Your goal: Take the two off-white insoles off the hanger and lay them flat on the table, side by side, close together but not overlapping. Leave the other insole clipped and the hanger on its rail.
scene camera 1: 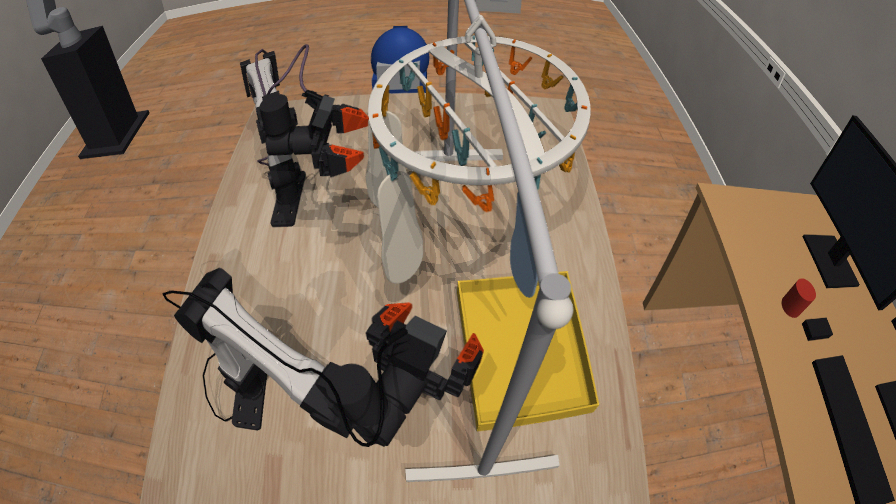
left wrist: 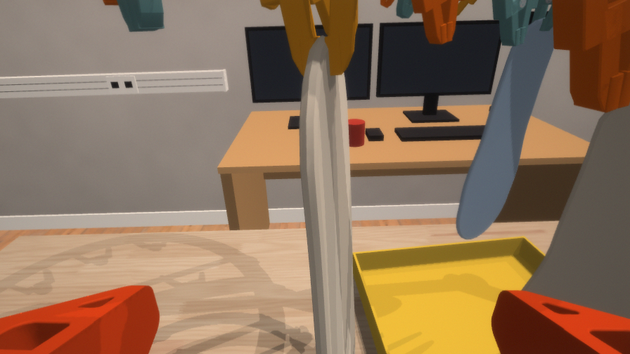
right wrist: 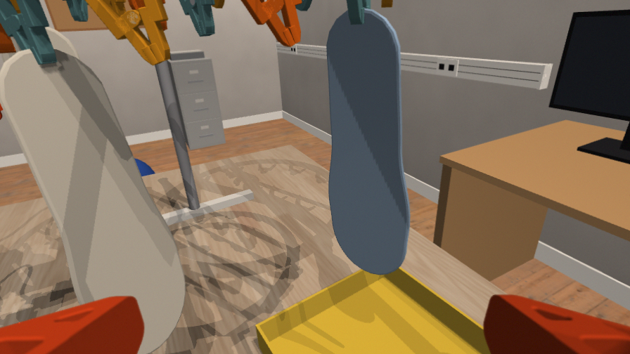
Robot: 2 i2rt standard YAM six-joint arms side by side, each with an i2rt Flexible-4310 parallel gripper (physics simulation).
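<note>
Two off-white insoles hang from clips on the round white hanger (scene camera 1: 454,171). The nearer insole (scene camera 1: 401,244) (left wrist: 582,225) (right wrist: 120,190) hangs from a teal clip in the right wrist view. The farther insole (scene camera 1: 391,125) (left wrist: 327,175) (right wrist: 61,40) hangs edge-on from a yellow clip in the left wrist view. A blue insole (scene camera 1: 523,250) (left wrist: 502,145) (right wrist: 367,150) hangs from a teal clip. My left gripper (scene camera 1: 363,137) (left wrist: 324,303) is open and empty, facing the farther insole. My right gripper (scene camera 1: 438,322) (right wrist: 312,310) is open and empty, below the nearer insole in the scene view.
A yellow tray (scene camera 1: 573,376) (left wrist: 440,305) (right wrist: 380,322) lies on the table under the rail (scene camera 1: 534,219). The rail's grey posts stand on white feet (scene camera 1: 438,473). More coloured clips hang around the ring. A desk (scene camera 1: 739,219) with monitors stands beyond the table.
</note>
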